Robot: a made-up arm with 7 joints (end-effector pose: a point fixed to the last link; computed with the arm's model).
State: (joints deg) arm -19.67 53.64 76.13 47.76 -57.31 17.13 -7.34
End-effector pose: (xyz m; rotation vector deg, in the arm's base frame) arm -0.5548 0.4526 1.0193 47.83 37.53 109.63
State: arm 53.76 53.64 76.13 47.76 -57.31 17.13 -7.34
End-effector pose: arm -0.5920 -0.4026 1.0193 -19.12 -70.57 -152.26
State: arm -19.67 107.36 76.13 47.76 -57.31 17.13 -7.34
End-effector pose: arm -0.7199 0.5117 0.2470 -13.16 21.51 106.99
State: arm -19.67 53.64 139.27 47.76 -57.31 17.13 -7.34
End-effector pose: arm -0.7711 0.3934 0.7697 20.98 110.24 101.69
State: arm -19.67 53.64 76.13 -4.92 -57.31 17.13 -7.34
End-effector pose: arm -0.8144 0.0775 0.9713 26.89 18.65 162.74
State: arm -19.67 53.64 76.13 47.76 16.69 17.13 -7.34
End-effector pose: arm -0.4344 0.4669 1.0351 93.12 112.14 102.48
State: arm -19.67 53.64 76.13 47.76 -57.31 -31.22 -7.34
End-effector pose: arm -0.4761 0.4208 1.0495 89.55 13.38 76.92
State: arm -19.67 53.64 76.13 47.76 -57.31 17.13 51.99
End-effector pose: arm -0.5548 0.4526 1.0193 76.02 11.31 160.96
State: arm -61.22 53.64 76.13 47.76 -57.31 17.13 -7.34
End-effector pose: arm -0.1150 0.7067 1.0193 52.39 16.37 71.81
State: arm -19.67 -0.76 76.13 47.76 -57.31 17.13 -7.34
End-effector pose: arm 0.1390 0.2046 1.3342 110.70 49.29 91.83
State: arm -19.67 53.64 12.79 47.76 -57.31 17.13 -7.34
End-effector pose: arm -0.4863 0.1950 1.2247 60.51 -34.63 91.78
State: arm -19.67 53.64 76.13 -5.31 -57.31 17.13 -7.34
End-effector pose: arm -0.8151 0.0743 0.9700 26.68 18.46 163.11
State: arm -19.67 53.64 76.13 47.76 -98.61 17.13 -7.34
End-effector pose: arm -0.5899 0.4817 0.9641 22.21 0.61 98.70
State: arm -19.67 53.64 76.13 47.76 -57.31 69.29 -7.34
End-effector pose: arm -0.6130 0.4181 0.9503 -9.08 59.68 129.90
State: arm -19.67 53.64 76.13 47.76 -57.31 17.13 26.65
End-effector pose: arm -0.5548 0.4526 1.0193 63.96 24.72 139.61
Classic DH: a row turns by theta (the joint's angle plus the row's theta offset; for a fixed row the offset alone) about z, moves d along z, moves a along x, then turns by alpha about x. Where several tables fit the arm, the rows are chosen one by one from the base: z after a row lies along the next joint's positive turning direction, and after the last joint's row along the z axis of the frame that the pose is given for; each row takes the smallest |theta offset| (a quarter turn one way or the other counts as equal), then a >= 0, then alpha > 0; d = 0 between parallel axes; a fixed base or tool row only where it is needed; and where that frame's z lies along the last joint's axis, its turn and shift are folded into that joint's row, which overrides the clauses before.
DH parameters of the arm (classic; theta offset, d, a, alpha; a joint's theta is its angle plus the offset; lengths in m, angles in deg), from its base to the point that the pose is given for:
joint 1: 0 0.46 0 90
joint 2: 0 0.077 0 -90
joint 3: 0 0.45 0.025 -90
joint 4: 0 0.066 -0.023 90
joint 5: 0 0.395 0 90
joint 6: 90 0.1 0.109 90
joint 7: 0 0.015 0 0

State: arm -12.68 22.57 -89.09 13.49 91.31 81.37 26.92
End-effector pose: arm -0.4087 -0.1942 1.2281 24.44 9.86 -158.02
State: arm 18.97 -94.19 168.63 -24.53 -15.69 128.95 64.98
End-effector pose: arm 0.6820 0.1072 0.1700 41.65 142.79 -3.93
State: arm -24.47 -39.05 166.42 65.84 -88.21 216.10 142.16
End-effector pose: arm 0.2076 -0.1268 1.1432 76.76 -88.31 41.95
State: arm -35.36 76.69 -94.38 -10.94 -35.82 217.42 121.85
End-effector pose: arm -0.5954 0.4164 0.5892 43.84 60.03 53.99
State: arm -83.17 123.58 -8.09 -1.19 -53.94 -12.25 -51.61
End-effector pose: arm -0.1793 0.7340 -0.1215 -37.09 -52.32 65.38
